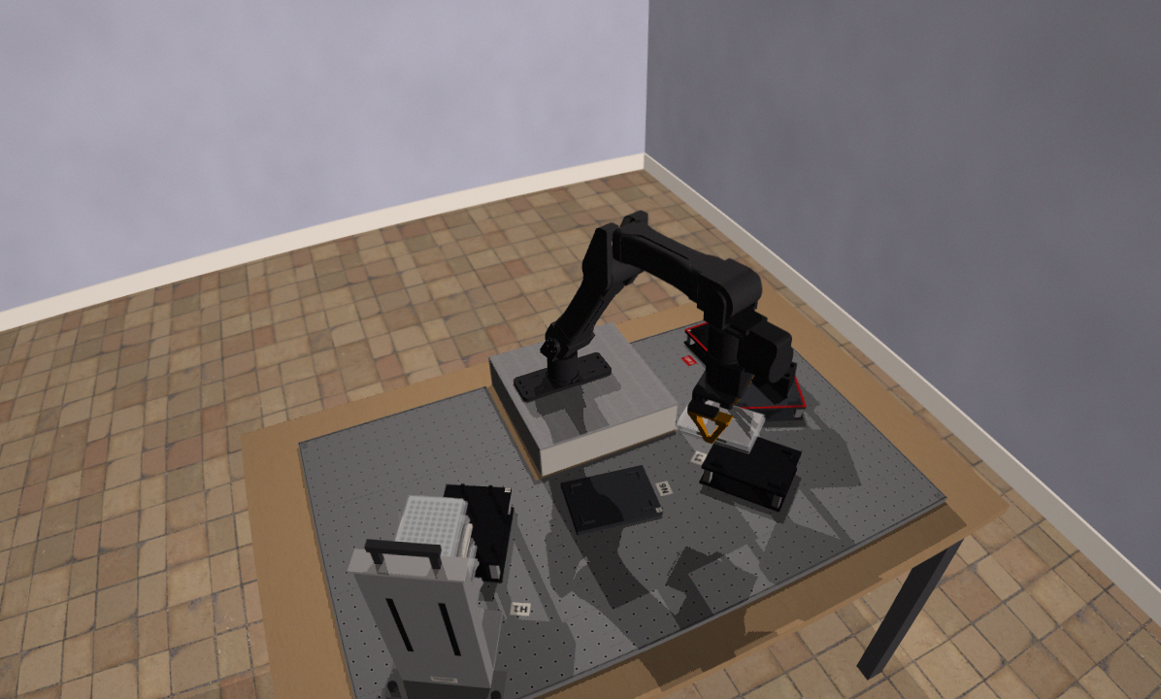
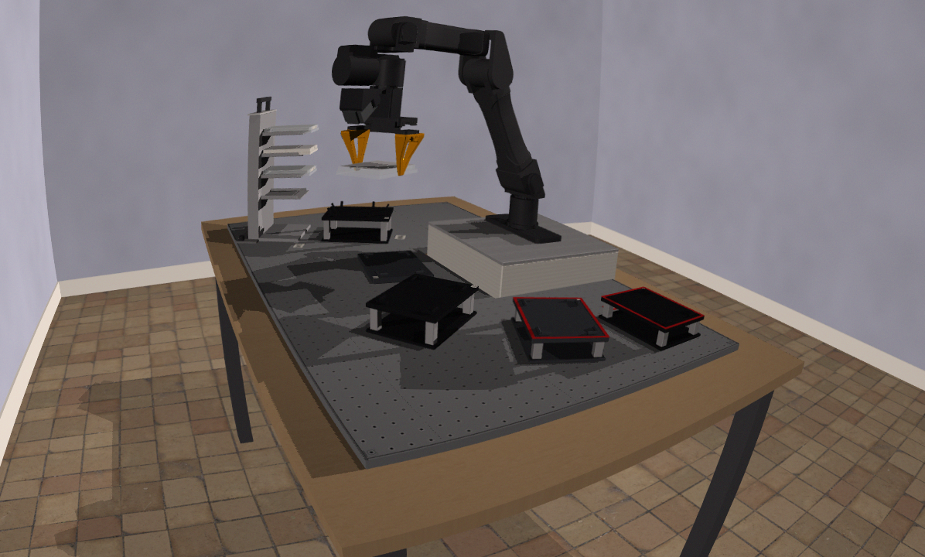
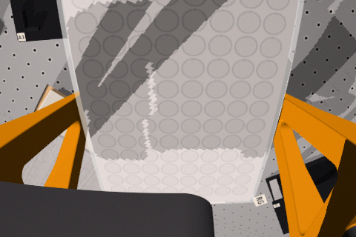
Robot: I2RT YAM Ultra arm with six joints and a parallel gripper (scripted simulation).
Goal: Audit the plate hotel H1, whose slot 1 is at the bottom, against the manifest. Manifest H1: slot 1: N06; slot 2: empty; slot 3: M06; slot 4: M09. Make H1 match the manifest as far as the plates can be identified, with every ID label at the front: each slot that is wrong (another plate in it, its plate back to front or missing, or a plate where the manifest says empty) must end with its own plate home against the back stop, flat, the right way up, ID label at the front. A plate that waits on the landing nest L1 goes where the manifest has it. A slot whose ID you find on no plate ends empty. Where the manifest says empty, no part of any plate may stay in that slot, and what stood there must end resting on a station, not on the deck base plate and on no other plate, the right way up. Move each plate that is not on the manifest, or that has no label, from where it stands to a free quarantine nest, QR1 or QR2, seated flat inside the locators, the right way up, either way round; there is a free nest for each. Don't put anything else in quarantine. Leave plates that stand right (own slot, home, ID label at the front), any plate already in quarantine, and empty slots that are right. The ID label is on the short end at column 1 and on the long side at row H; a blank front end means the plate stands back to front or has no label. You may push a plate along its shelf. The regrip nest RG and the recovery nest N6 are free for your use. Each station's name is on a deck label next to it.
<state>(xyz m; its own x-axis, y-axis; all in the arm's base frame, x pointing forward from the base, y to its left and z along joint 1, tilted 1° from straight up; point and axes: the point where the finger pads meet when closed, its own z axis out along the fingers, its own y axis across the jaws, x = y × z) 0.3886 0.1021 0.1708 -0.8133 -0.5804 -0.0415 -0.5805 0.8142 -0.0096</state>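
Now: the red-edged quarantine nest QR1 27 cm to the left of my hand, 20 cm below it and 19 cm behind it. Round my hand: N6 label: 24 cm below, 8 cm behind, 4 cm to the right; then black landing nest L1: 19 cm below, 12 cm to the left, 3 cm behind; then flat recovery nest N6: 23 cm below, 14 cm to the right, 10 cm behind.
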